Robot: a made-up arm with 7 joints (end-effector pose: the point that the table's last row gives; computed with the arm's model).
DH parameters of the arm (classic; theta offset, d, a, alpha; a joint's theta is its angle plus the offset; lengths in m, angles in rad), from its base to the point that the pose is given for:
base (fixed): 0 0 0 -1.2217
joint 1: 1.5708 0 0 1.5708
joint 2: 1.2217 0 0 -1.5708
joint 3: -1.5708 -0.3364 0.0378 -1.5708
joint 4: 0 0 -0.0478 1.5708
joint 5: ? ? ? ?
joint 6: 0 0 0 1.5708
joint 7: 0 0 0 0
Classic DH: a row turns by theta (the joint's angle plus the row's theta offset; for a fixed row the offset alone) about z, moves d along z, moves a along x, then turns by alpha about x.
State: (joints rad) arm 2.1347 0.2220 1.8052 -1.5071 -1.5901 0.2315 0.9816
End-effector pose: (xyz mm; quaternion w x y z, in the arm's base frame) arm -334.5 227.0 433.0 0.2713 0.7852 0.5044 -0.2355
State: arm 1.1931 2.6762 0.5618 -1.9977 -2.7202 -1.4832 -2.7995
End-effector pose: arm 418.2 77.9 -198.7 0.5705 0.6544 -0.0076 -0.4963
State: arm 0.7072 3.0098 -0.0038 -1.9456 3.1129 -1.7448 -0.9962
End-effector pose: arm 456.8 143.7 -70.7 0.3912 0.5414 -0.7308 -0.1407
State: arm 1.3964 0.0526 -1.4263 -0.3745 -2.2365 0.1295 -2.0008
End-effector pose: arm -636.4 -275.1 -240.9 0.6572 0.0312 0.5007 0.5625
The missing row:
joint 5: 0 -0.3944 0 -1.5708
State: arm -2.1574 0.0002 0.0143 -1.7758 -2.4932 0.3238 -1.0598
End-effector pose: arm -1.2 -269.7 455.1 0.0250 0.8940 -0.1085 0.4341
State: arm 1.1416 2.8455 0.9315 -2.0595 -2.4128 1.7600 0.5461
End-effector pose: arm 421.2 -111.1 -120.5 0.5302 -0.3270 0.7765 0.0949
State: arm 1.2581 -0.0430 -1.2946 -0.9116 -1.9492 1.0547 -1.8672
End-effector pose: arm -402.5 -412.8 -386.4 0.3736 -0.1787 -0.0624 0.9081
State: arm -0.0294 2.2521 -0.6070 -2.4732 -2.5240 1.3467 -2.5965
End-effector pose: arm 267.0 156.1 -98.8 0.4220 -0.5438 -0.5300 -0.4953
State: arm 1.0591 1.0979 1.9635 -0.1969 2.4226 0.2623 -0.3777
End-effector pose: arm -443.3 586.8 -19.5 0.0701 -0.1713 0.7320 -0.6557
